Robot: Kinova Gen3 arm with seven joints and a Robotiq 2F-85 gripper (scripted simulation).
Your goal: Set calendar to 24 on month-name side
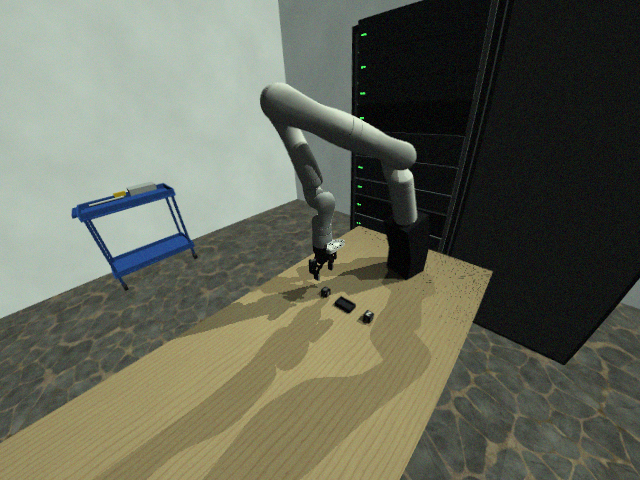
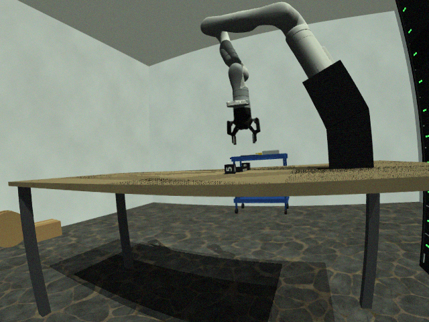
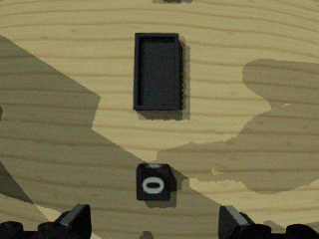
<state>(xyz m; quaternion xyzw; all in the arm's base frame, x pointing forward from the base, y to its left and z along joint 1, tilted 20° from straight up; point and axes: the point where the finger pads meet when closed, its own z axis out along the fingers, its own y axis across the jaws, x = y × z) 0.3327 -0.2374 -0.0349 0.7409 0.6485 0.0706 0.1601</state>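
The black date cube lies 40 mm ahead of my hand, 210 mm to the left of it and 100 mm below it. Round my hand: black tray: 20 mm ahead, 110 mm to the left, 110 mm below; then black cube: 100 mm below.
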